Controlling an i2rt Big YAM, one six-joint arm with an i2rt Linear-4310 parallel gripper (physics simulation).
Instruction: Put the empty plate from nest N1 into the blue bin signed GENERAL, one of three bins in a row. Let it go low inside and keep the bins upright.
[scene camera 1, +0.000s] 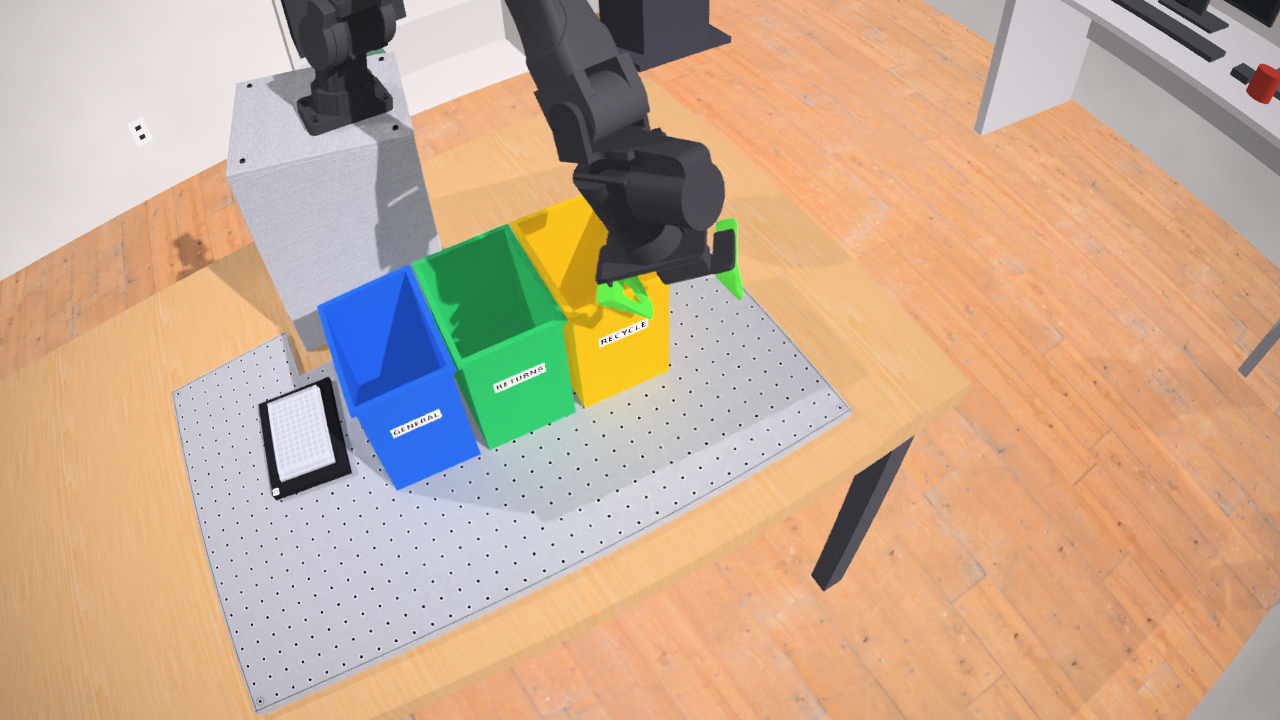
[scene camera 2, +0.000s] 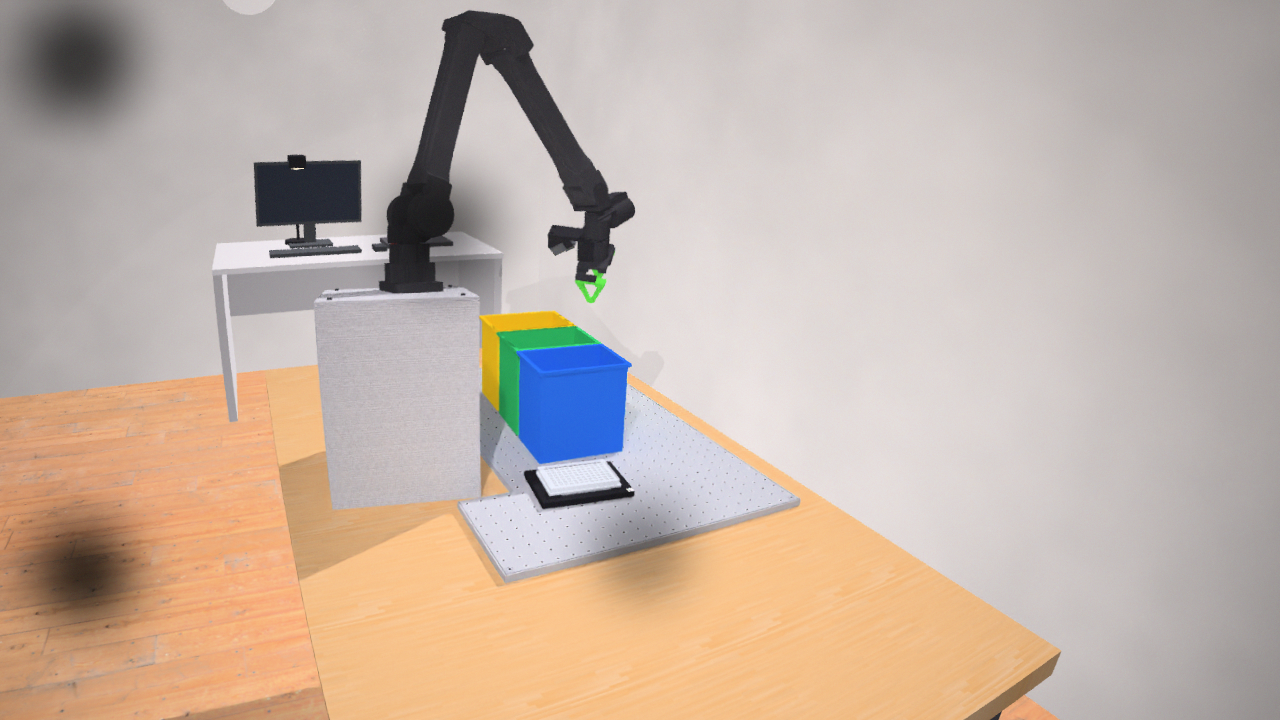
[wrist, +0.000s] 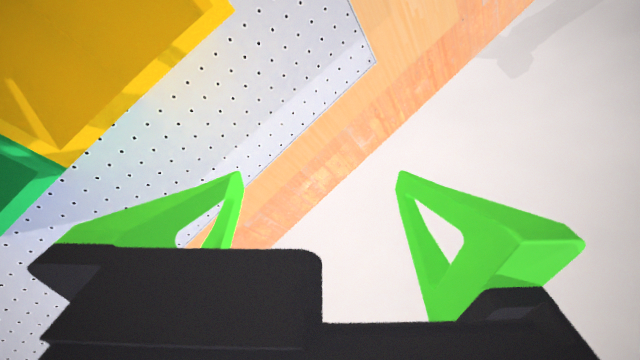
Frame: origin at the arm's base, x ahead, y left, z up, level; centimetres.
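Seen in the pictures: gripper, fingertip midpoint: (scene camera 1: 695, 304) (scene camera 2: 594, 290) (wrist: 319, 179); arm's base at its link origin: (scene camera 1: 344, 109) (scene camera 2: 410, 290).
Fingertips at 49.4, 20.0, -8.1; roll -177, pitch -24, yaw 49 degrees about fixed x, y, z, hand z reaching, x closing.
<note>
Pixels of each thing's top centre, then the offset from my fingertips to it, as dx, dy, dz. Level surfaces: height alone.
- white well plate at its top centre: (scene camera 1: 297, 428) (scene camera 2: 578, 473) -27.9, -43.9, -20.5
- black nest at its top centre: (scene camera 1: 300, 433) (scene camera 2: 578, 479) -27.9, -43.9, -21.6
- blue bin at its top centre: (scene camera 1: 380, 334) (scene camera 2: 573, 357) -20.9, -28.3, -5.1
- green RETURNS bin at its top centre: (scene camera 1: 483, 289) (scene camera 2: 548, 337) -19.5, -15.1, -5.1
- yellow RECYCLE bin at its top centre: (scene camera 1: 587, 246) (scene camera 2: 526, 320) -18.0, -1.9, -5.1
- perforated board at its surface level: dz -23.1
A white well plate (scene camera 1: 302, 433) (scene camera 2: 578, 478) lies flat in a black nest (scene camera 1: 341, 453) (scene camera 2: 562, 501), beside the blue bin. The nest's N1 mark is not legible. The blue bin (scene camera 1: 431, 454) (scene camera 2: 574, 411) with the GENERAL sign stands upright at the near end of the row in scene camera 2. My gripper (scene camera 1: 696, 306) (scene camera 2: 590, 300) (wrist: 319, 179) is open, with its green fingers wide apart and nothing between them. It hangs above the yellow bin end of the row, far from the plate. The plate and the blue bin do not show in the wrist view.
The green RETURNS bin (scene camera 1: 529, 407) (scene camera 2: 508, 385) (wrist: 47, 182) stands upright between the blue bin and the yellow RECYCLE bin (scene camera 1: 626, 365) (scene camera 2: 488, 358) (wrist: 115, 107). The bins stand on a perforated board (scene camera 1: 402, 573) (scene camera 2: 716, 483) (wrist: 260, 90). The grey pedestal (scene camera 1: 313, 223) (scene camera 2: 398, 402) stands behind them.
</note>
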